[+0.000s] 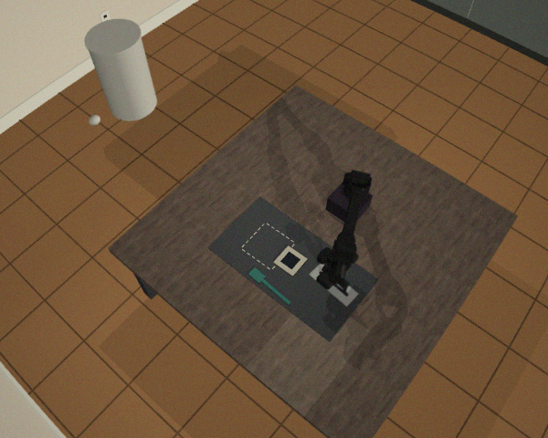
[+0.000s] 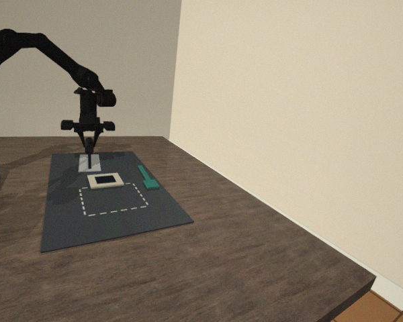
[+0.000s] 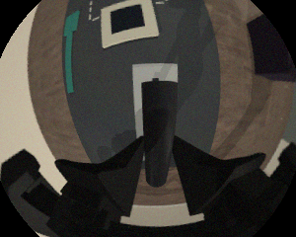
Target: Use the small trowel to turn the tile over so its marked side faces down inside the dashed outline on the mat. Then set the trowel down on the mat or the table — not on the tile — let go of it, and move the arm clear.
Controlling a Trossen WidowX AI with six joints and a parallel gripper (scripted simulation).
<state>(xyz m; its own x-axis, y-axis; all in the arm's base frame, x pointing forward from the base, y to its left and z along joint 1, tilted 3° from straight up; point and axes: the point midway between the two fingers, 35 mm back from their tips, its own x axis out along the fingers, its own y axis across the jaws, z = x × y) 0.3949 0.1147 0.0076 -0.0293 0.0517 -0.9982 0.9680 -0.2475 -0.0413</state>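
The grey mat lies 19 cm to the right of my gripper tip and 8 cm below it. The rest, counted from my gripper tip: tile 20 cm to the right, 6 cm below, 1 cm behind; then teal trowel 24 cm to the right, 13 cm ahead, 6 cm below.
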